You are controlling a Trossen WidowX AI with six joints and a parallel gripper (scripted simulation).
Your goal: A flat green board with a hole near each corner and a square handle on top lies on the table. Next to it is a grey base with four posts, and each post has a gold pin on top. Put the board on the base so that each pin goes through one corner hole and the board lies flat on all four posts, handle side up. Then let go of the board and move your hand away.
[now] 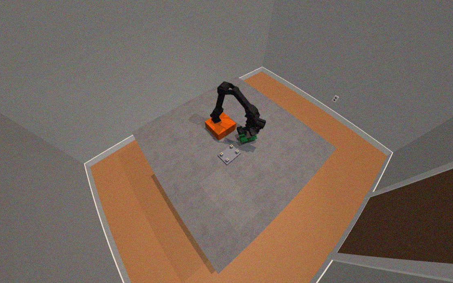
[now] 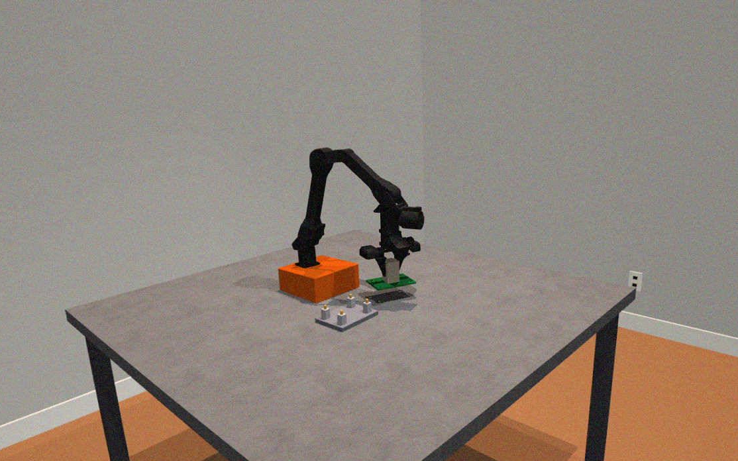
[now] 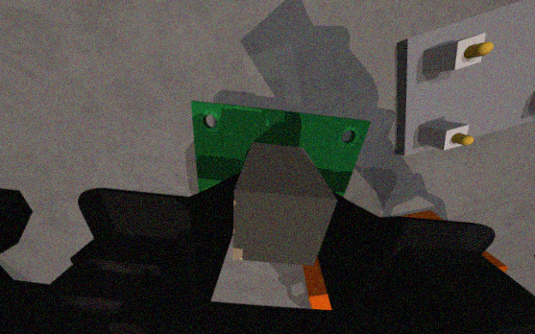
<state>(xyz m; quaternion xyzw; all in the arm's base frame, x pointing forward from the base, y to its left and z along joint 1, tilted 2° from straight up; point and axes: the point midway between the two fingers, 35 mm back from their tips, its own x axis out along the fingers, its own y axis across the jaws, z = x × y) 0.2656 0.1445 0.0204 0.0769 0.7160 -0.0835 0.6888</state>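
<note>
Right now my gripper tip is 50 mm short of the grey base, 200 mm to the left of it and 70 mm above it. The rest, counted from my gripper tip: green board right at my gripper tip.
</note>
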